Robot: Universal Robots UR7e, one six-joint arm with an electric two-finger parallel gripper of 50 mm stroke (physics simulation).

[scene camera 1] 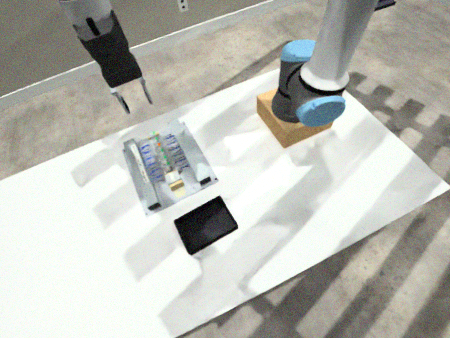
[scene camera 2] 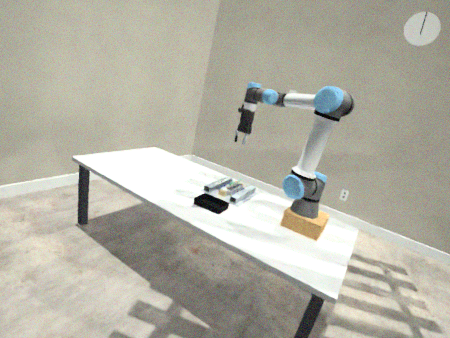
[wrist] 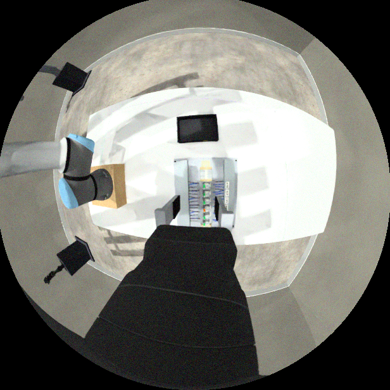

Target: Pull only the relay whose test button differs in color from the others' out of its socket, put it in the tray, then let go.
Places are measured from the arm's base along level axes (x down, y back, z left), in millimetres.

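Pixels of known places: gripper, fingertip midpoint: (scene camera 1: pixel 139 106) (scene camera 2: pixel 239 143); arm's base at its link origin: (scene camera 1: pixel 292 107) (scene camera 2: pixel 303 211).
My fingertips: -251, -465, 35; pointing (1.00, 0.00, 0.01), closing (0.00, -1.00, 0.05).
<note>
For each thing: its middle in the pictures, then the offset to it from my fingertips, as dx, dy, dz. "*": a spot on its surface instead.
- relay with the orange test button, body centre: (scene camera 1: pixel 159 148) +290, -26, -107
- black tray at a spot on its surface: (scene camera 1: pixel 206 227) * +334, +31, +216
- cream block at the middle of its body: (scene camera 1: pixel 173 179) (scene camera 2: pixel 224 191) +309, -13, +27
The relay with the orange test button (scene camera 1: pixel 159 144) (wrist: pixel 204 210) sits in the row on the panel (scene camera 1: pixel 145 185) (scene camera 2: pixel 218 184) (wrist: pixel 181 172). The other buttons in the row look green. In scene camera 2 the separate relays are too small to tell apart. The black tray (scene camera 1: pixel 206 227) (scene camera 2: pixel 211 203) (wrist: pixel 197 128) lies flat beside the panel's end and looks empty. My gripper (scene camera 1: pixel 139 107) (scene camera 2: pixel 240 141) (wrist: pixel 197 202) is open with nothing between its fingers. It hangs high above the table, pointing down, and touches neither panel nor tray.
Long grey ducts flank the relay row, with blue wires between. A cream block (scene camera 1: pixel 176 185) (wrist: pixel 205 172) stands at the row's tray-side end. The arm's base stands on a wooden block (scene camera 1: pixel 295 132) (scene camera 2: pixel 305 223) (wrist: pixel 119 185) to one side of the panel.
</note>
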